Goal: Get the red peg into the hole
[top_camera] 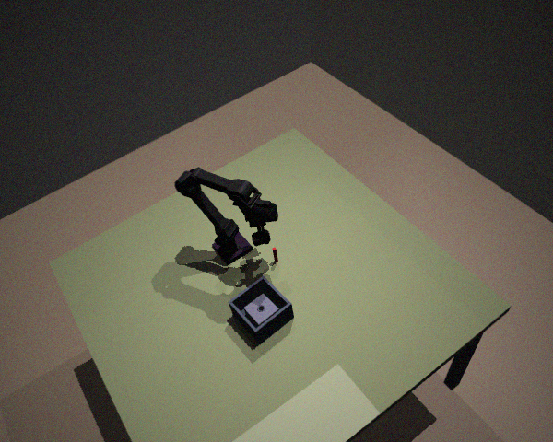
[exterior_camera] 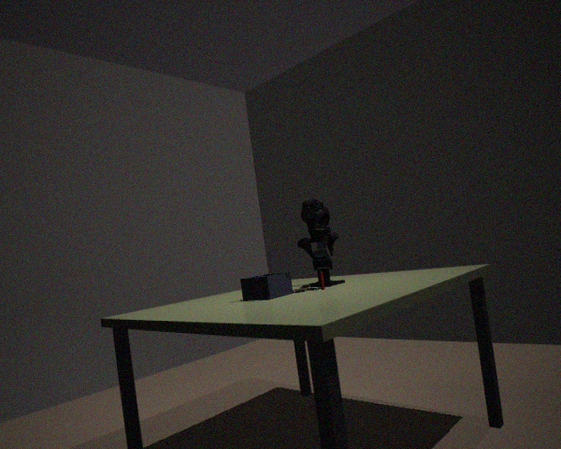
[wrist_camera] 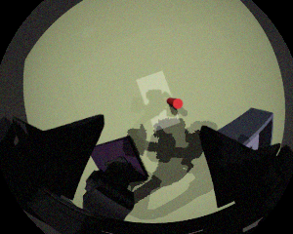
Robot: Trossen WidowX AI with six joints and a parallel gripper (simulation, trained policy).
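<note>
The red peg is 40 mm ahead of my gripper tip and 100 mm below it. Round my gripper tip: dark box: 180 mm ahead, 210 mm to the right, 110 mm below; plate: 180 mm ahead, 210 mm to the right, 100 mm below.
</note>
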